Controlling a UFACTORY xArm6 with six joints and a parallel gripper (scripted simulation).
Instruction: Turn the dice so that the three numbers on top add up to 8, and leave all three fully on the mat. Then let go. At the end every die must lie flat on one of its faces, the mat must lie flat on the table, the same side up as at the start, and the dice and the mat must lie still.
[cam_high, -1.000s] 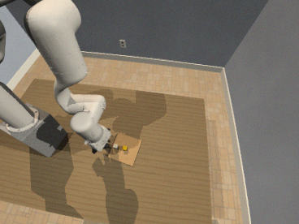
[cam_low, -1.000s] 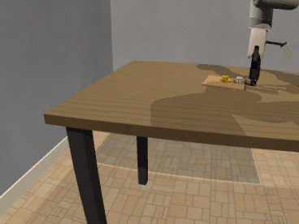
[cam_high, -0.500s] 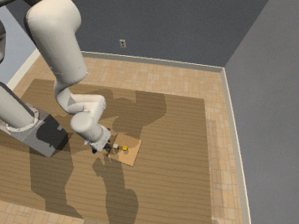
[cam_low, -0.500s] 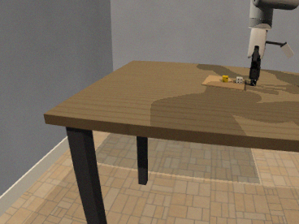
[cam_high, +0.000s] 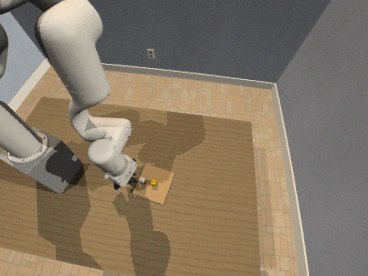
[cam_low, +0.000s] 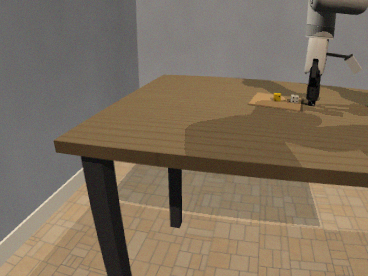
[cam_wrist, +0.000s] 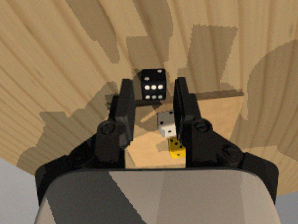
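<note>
Now: the black die 3 cm below my hand. The rest, counted from my hand: tan mat (10 cm ahead, 1 cm to the left, 4 cm below); then white die (5 cm ahead, 1 cm to the left, 3 cm below); then yellow die (10 cm ahead, 1 cm to the left, 3 cm below).
</note>
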